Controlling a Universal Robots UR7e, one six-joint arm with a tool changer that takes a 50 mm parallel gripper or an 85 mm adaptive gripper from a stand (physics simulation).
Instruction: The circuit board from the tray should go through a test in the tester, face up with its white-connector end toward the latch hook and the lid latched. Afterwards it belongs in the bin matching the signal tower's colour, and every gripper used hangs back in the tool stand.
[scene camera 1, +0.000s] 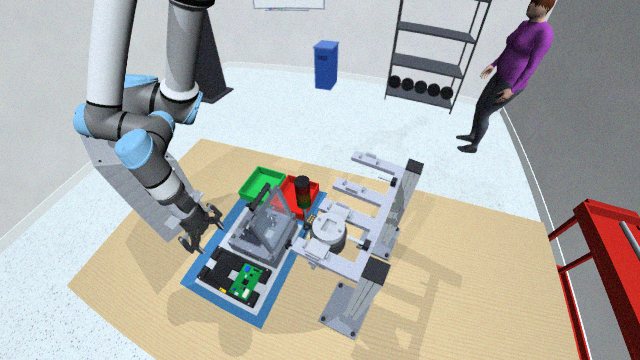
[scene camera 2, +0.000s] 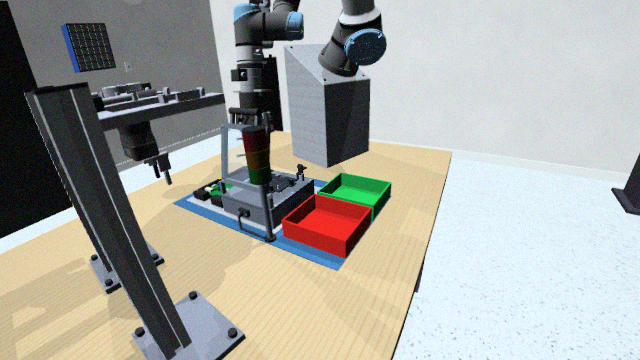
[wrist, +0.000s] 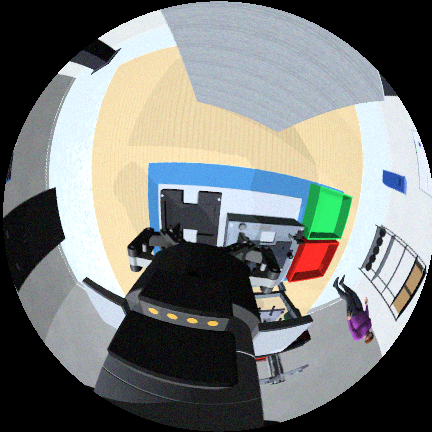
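Where they show: arm's base, origin of its link: (scene camera 2: 337, 65).
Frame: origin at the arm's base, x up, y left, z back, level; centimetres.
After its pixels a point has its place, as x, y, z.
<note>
The green circuit board (scene camera 1: 246, 281) (scene camera 2: 220, 189) lies in the black tray (scene camera 1: 220, 270) {-32.4, -12.9, -39.2} (wrist: 172, 212) {-32.4, -16.2, -38.7}, its white connector at the front end in scene camera 1. The grey tester (scene camera 2: 235, 202) {-29.3, 2.6, -55.1} stands beside the tray with its clear lid (scene camera 1: 286, 200) {-16.4, 12.8, -52.3} raised; the latch hook (scene camera 2: 300, 169) {-25.1, 10.7, -38.2} is free of it. My adaptive gripper (scene camera 1: 212, 240) (wrist: 202, 243) is open and empty, above the mat by the tray and tester. It hides the board in the wrist view. The signal tower (scene camera 1: 302, 191) {-10.3, 14.0, -58.1} (scene camera 2: 256, 155) {-13.0, 17.5, -58.5} shows no clearly lit segment. The green bin (scene camera 1: 262, 182) {-33.6, 27.2, -29.8} (scene camera 2: 355, 192) {-33.6, 22.4, -28.4} (wrist: 327, 212) {-33.6, 25.8, -32.5} and red bin (scene camera 1: 287, 195) {-33.6, 25.7, -43.3} (scene camera 2: 325, 227) {-33.6, 24.5, -47.2} (wrist: 312, 260) {-33.6, 27.9, -49.4} are empty.
The tool stand (scene camera 1: 410, 182) {-1.1, 21.1, -85.1} (scene camera 2: 107, 200) {-8.1, 23.6, -84.6} rises beside the tester, with another gripper (scene camera 2: 137, 142) hanging in it. The robot's grey pedestal (scene camera 2: 345, 115) {-16.9, 6.8, -6.5} (wrist: 270, 60) {-13.3, -4.5, -14.2} stands on the opposite side. A person (scene camera 1: 525, 60) (wrist: 357, 315) stands beyond the table.
</note>
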